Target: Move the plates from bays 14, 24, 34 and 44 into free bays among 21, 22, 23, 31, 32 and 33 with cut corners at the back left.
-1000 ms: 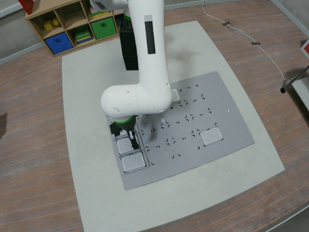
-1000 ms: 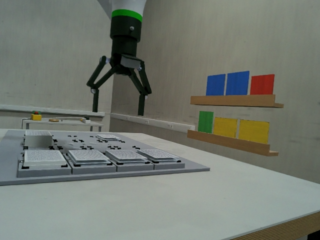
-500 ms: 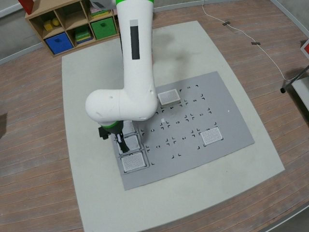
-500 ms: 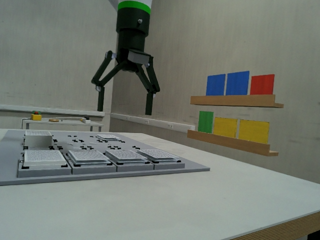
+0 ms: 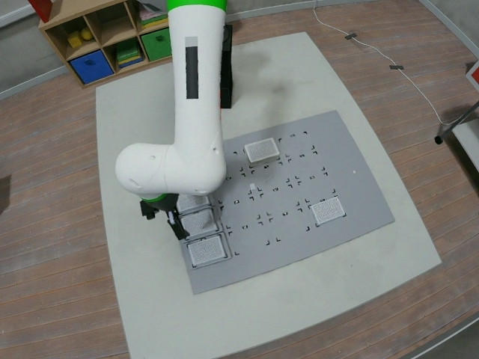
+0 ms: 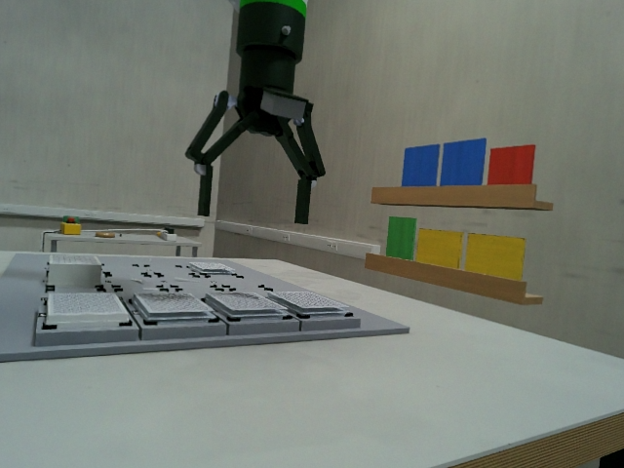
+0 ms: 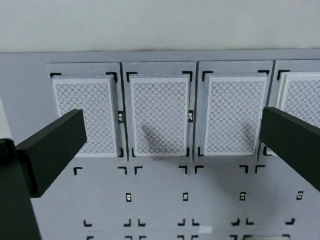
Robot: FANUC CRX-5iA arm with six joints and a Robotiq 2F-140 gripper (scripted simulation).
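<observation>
My gripper is now 54 cm to the right of the sealed plate, 15 cm above it and 1 cm short of it. Also, from my hand: sealed deep-well block: 32 cm to the left, 27 cm behind, 14 cm below.
</observation>
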